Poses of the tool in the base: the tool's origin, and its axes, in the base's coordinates. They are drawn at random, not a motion.
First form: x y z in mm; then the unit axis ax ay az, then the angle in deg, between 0 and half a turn.
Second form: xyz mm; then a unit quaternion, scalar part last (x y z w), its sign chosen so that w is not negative. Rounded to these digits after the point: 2 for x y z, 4 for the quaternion.
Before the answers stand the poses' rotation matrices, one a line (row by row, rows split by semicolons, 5 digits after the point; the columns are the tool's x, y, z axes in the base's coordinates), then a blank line. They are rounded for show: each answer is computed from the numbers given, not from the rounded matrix.
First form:
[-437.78, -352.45, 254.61, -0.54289, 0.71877, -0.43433, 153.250]
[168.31, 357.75, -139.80, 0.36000, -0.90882, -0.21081, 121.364]
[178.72, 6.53, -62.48, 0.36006, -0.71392, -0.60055, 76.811]
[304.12, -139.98, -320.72, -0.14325, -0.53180, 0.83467, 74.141]
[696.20, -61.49, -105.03, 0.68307, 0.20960, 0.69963, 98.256]
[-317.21, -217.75, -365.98, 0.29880, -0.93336, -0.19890, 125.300]
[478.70, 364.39, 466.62, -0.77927, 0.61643, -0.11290, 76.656]
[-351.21, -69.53, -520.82, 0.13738, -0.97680, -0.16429, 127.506]
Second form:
-0.33506 -0.54317 0.76987; -0.93415 0.08499 -0.34660; 0.12283 -0.83531 -0.53588
-0.32342 -0.31746 -0.89142; -0.67747 0.73537 -0.01609; 0.66063 0.59870 -0.45290
0.32823 0.38631 -0.86199; -0.78312 0.62156 -0.01964; 0.52819 0.68149 0.50654
0.28818 -0.74754 -0.59845; 0.85826 0.47880 -0.18478; 0.42466 -0.46037 0.77956
0.38999 -0.52865 0.75395; 0.85611 -0.09336 -0.50829; 0.33909 0.84369 0.41617
-0.43698 -0.27771 -0.85552; -0.60237 0.79671 0.04906; 0.66798 0.53678 -0.51544
0.69791 -0.25965 0.66746; -0.47935 0.52309 0.70470; -0.53211 -0.81177 0.24060
-0.57848 -0.08557 -0.81120; -0.34622 0.92621 0.14920; 0.73857 0.36717 -0.56542

[-437.78, -352.45, 254.61, -0.5282, 0.6993, -0.4225, 0.2313]
[168.31, 357.75, -139.80, 0.3139, -0.7924, -0.1838, 0.4897]
[178.72, 6.53, -62.48, 0.2237, -0.4435, -0.3731, 0.7836]
[304.12, -139.98, -320.72, -0.0864, -0.3206, 0.5031, 0.7979]
[696.20, -61.49, -105.03, 0.5165, 0.1585, 0.5290, 0.6544]
[-317.21, -217.75, -365.98, 0.2654, -0.8290, -0.1767, 0.4594]
[478.70, 364.39, 466.62, -0.4833, 0.3823, -0.0700, 0.7845]
[-351.21, -69.53, -520.82, 0.1232, -0.8761, -0.1474, 0.4422]

